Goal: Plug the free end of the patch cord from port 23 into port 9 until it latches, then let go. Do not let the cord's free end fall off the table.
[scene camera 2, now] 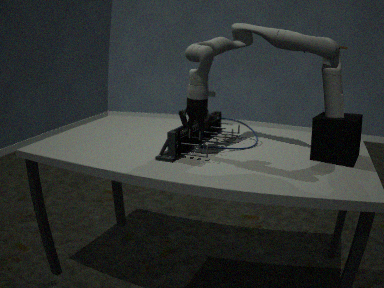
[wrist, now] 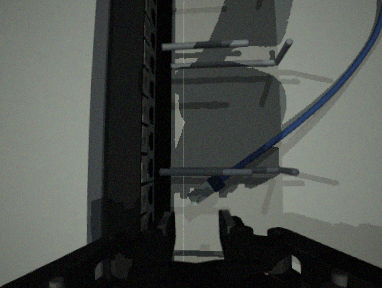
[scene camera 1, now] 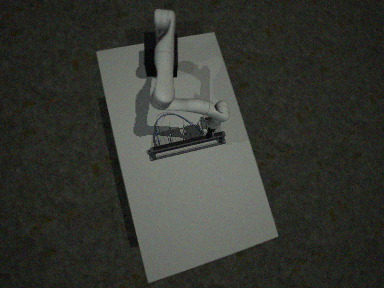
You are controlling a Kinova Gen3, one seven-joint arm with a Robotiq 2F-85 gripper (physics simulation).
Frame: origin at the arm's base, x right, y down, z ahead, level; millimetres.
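Seen in the pictures: gripper, fingertip midpoint: (scene camera 2: 195, 138) (wrist: 197, 224); arm's base at its link origin: (scene camera 2: 334, 116).
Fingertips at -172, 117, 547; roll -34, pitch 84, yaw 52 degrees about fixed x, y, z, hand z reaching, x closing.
Observation:
Pixels of each thing's top centre, then the offset from my fingertips to it, as dx, dy, dz. "pt": a spot on its surface instead. Level surfaces: height alone.
- black patch panel at its top centre: (wrist: 167, 5) (scene camera 2: 205, 120) (scene camera 1: 187, 136) +138, -43, +17
- clear plug at its top centre: (wrist: 200, 194) +18, +27, +0
- dark blue boot at its top centre: (wrist: 216, 183) +27, +31, -13
- grey rod at a spot on its surface: (wrist: 200, 172) pt +37, +2, -2
- white table at its surface level: dy +58
The blue patch cord (scene camera 1: 172, 115) (scene camera 2: 257, 137) (wrist: 312, 108) loops out behind the black patch panel (scene camera 1: 187, 145) (scene camera 2: 172, 142) (wrist: 122, 125). Its free end, a clear plug (wrist: 200, 194) with a dark blue boot (wrist: 216, 183), lies low beside the panel, angled toward it, and is not held. The cord passes under a grey rod (wrist: 200, 172) near the boot. My gripper (wrist: 197, 224) is partly open with nothing between its fingers. In the wrist view it stands just below the plug, its left finger close to the panel. Port numbers are unreadable, so ports 9 and 23 cannot be told.
More grey rods (wrist: 205, 45) (wrist: 225, 64) stick out from the panel's cord side, one with an upturned tip. The panel stands on a white table (scene camera 1: 200, 200) (scene camera 2: 100, 145). The arm's black base block (scene camera 2: 336, 139) stands at the table's far right in scene camera 2.

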